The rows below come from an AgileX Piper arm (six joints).
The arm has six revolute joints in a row. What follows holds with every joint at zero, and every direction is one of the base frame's. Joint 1 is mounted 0.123 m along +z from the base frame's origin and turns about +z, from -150 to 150 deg. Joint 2 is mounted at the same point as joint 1 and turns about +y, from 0 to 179.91 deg. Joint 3 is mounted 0.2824 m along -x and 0.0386 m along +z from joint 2 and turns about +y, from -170 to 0 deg. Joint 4 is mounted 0.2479 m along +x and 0.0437 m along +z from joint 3 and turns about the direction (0.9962, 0, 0.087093), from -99.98 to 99.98 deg. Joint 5 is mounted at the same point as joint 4 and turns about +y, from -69.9 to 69.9 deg. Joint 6 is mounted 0.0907 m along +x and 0.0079 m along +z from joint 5 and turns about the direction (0.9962, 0, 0.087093), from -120 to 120 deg. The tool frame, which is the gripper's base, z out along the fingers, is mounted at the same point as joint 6; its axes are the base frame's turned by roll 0, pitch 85 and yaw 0 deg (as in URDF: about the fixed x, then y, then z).
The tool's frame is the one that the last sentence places.
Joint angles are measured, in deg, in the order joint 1, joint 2, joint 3, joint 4, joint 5, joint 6. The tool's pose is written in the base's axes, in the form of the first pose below.
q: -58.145, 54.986, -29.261, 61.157, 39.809, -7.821
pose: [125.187 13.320 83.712 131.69 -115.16 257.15]
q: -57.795, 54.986, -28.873, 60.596, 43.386, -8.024
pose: [126.019 11.421 87.475 132.48 -108.07 254.08]
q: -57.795, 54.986, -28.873, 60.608, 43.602, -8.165
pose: [126.031 11.403 87.730 132.53 -107.73 254.06]
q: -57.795, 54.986, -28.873, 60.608, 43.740, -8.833
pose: [126.114 11.862 88.244 132.56 -107.51 254.05]
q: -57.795, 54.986, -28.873, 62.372, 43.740, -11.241
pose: [125.020 12.908 88.742 133.67 -107.54 255.64]
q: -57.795, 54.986, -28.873, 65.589, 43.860, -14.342
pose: [122.851 13.764 88.868 135.62 -107.49 258.59]
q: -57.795, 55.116, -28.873, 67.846, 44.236, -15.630
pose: [121.260 13.394 88.666 137.15 -107.34 260.35]
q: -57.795, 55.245, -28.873, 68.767, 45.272, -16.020
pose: [120.558 12.639 89.265 138.08 -106.07 260.89]
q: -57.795, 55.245, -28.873, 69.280, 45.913, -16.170
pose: [120.102 12.199 89.611 138.52 -105.12 261.43]
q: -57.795, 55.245, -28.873, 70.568, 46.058, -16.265
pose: [119.068 11.562 89.101 139.25 -105.05 262.72]
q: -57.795, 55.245, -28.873, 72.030, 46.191, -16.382
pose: [117.905 10.854 88.514 140.04 -105.04 264.21]
